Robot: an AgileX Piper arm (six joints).
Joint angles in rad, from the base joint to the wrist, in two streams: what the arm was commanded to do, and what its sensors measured. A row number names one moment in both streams.
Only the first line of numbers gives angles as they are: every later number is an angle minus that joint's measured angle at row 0.
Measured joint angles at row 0: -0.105 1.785 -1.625 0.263 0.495 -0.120
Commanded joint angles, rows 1 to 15: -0.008 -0.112 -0.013 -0.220 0.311 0.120; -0.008 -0.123 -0.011 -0.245 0.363 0.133; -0.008 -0.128 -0.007 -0.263 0.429 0.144; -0.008 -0.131 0.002 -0.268 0.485 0.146; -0.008 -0.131 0.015 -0.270 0.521 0.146; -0.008 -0.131 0.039 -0.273 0.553 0.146; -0.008 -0.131 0.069 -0.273 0.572 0.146; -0.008 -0.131 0.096 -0.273 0.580 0.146; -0.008 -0.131 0.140 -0.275 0.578 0.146; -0.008 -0.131 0.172 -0.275 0.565 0.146; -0.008 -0.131 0.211 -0.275 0.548 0.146; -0.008 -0.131 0.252 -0.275 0.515 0.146; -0.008 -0.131 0.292 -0.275 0.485 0.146; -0.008 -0.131 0.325 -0.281 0.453 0.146; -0.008 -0.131 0.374 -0.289 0.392 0.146
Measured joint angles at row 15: -0.002 -0.125 0.236 -0.263 0.513 0.140
